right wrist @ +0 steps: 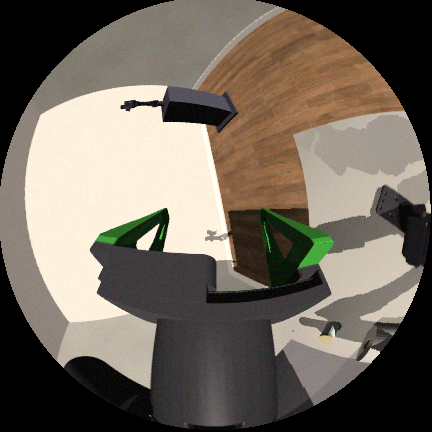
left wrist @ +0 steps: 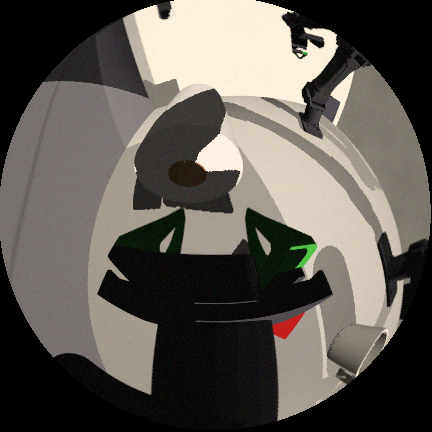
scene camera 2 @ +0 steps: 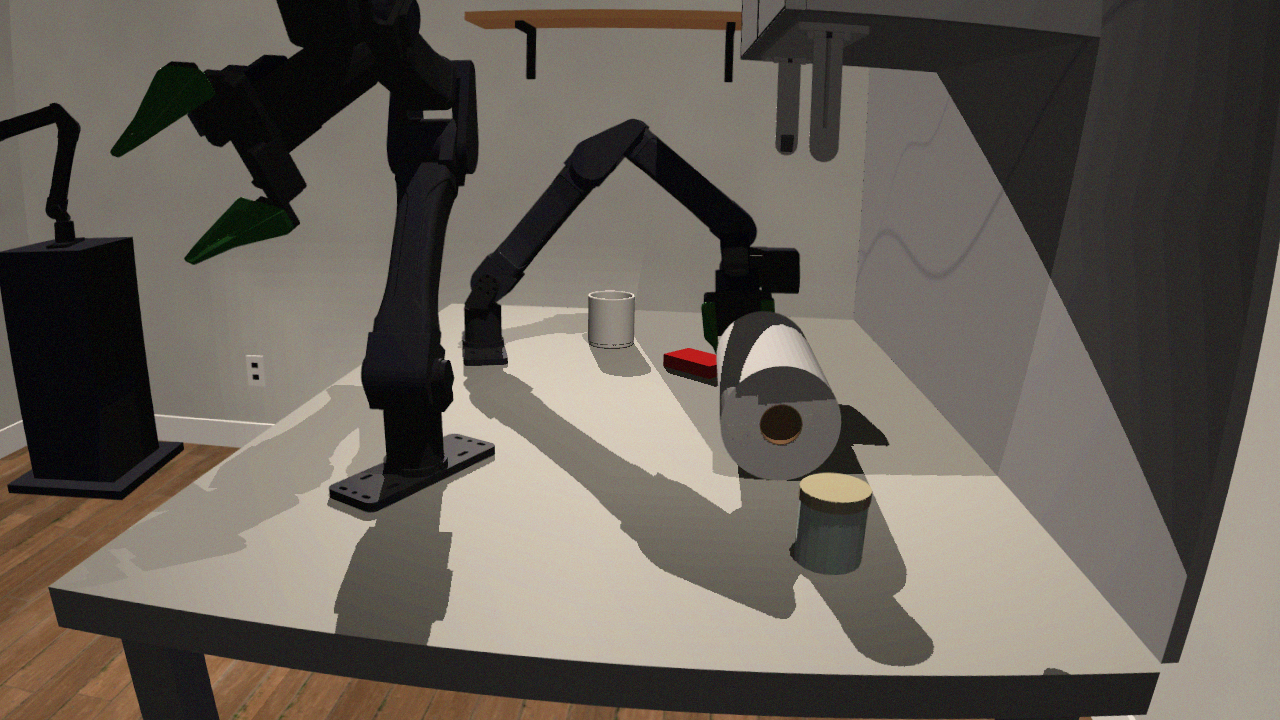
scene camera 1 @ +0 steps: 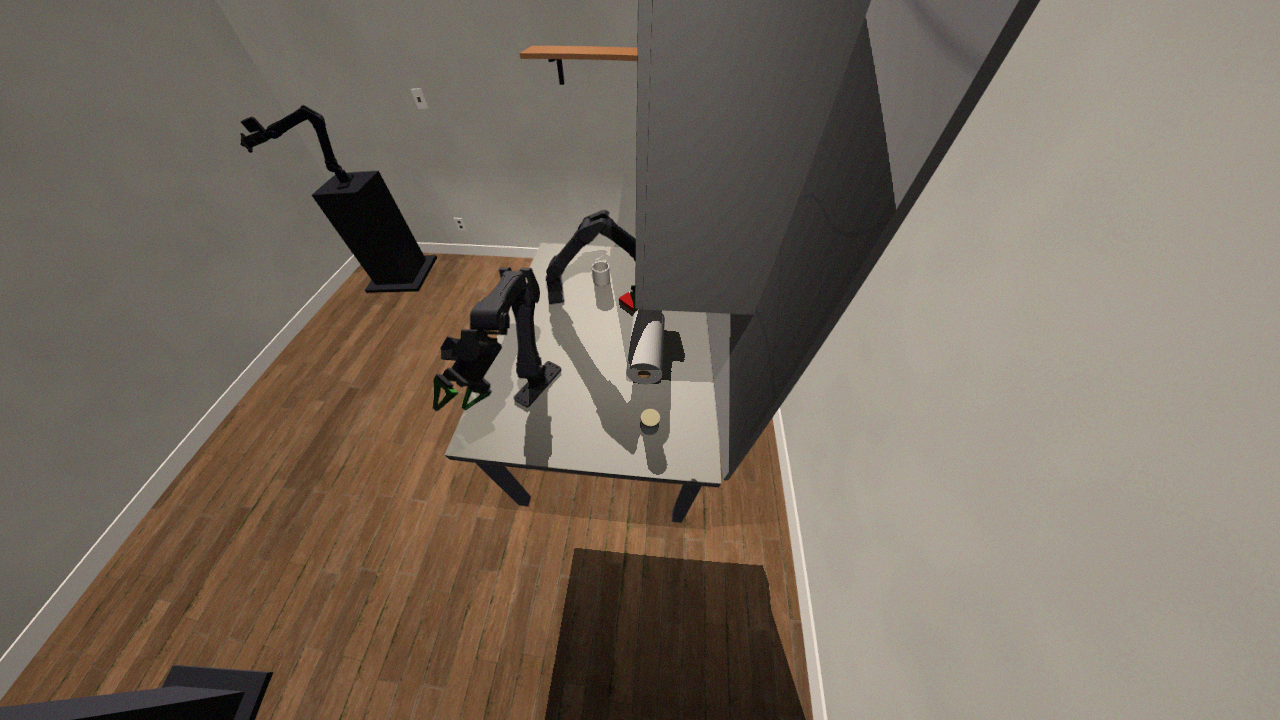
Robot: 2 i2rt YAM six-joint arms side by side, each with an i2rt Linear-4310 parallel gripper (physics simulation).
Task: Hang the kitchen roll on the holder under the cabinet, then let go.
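Frame: origin at the left arm's base, x ahead, y left, z up, level; metres.
Seen in the pictures: left gripper, fingertip midpoint: (left wrist: 214, 212); right gripper, fingertip midpoint: (right wrist: 213, 212) (left wrist: 298, 52) (scene camera 2: 152, 210) (scene camera 1: 449, 409); left arm's base, origin of the base link: (scene camera 2: 483, 349) (scene camera 1: 555, 289); right arm's base, origin of the base link: (left wrist: 309, 123) (scene camera 2: 416, 473) (scene camera 1: 538, 383).
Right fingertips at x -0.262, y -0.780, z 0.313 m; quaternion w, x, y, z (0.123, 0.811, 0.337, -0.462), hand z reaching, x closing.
Pixels of each thing's top centre, then the offset from my right fingertips to it. "*": a spot on its surface instead. Level surfaces: height alone.
- white kitchen roll, middle of its top: (scene camera 2: 774, 335) (left wrist: 187, 93) (scene camera 1: 647, 333) dx +0.589, dy +0.308, dz -0.184 m
- table, its level: dz -0.313 m
- holder, middle of its top: (scene camera 2: 807, 31) dx +0.616, dy +0.317, dz +0.176 m
- lidded jar, middle of its top: (scene camera 2: 835, 487) (scene camera 1: 650, 417) (right wrist: 324, 339) dx +0.530, dy +0.001, dz -0.243 m
- red block, middle of its top: (left wrist: 272, 305) (scene camera 2: 698, 356) (scene camera 1: 630, 300) dx +0.590, dy +0.612, dz -0.293 m
- pale mug, surface spot: (scene camera 2: 611, 319) (scene camera 1: 600, 278) * dx +0.477, dy +0.752, dz -0.262 m
The white kitchen roll (scene camera 1: 646, 349) (scene camera 2: 778, 394) (left wrist: 185, 130) lies on its side on the table (scene camera 2: 537, 582), with an open core at its end. The holder (scene camera 2: 824, 107) is a pair of grey brackets hanging under the cabinet (scene camera 1: 716, 161) (scene camera 2: 930, 35), well above the table. My left gripper (left wrist: 214, 212) is partly open and empty, low at the roll's far end in scene camera 2, where the roll hides its fingertips. In the left wrist view its tips are apart from the roll's end. My right gripper (scene camera 1: 451, 408) (scene camera 2: 150, 207) (right wrist: 213, 212) is wide open and empty, raised away from the roll.
A lidded jar (scene camera 1: 649, 418) (scene camera 2: 832, 528) (right wrist: 328, 334) stands near the roll's near end in scene camera 2. A red block (scene camera 1: 628, 300) (scene camera 2: 690, 360) (left wrist: 288, 325) and a pale mug (scene camera 1: 600, 273) (scene camera 2: 611, 319) (left wrist: 352, 345) are near the left arm.
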